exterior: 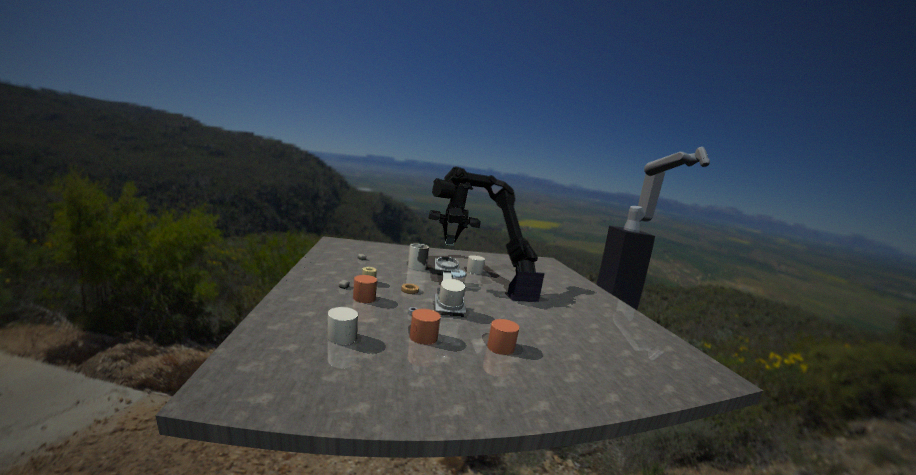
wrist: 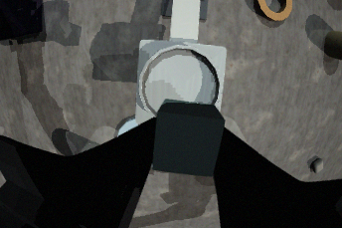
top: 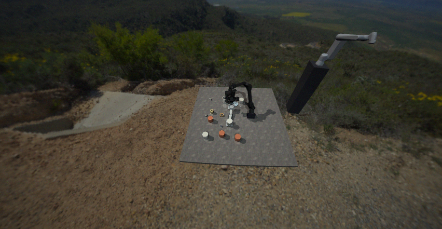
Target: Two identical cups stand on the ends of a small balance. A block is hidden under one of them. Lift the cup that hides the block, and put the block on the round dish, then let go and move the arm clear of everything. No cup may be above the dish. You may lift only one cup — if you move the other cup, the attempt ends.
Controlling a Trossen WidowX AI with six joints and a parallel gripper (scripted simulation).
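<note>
My gripper tip is 4 cm past the round dish, 13 cm to the left of it and 16 cm above it. The rest, counted from my gripper tip: grey balance 1 cm behind, 12 cm to the left, 12 cm below; then teal block 1 cm above.
</note>
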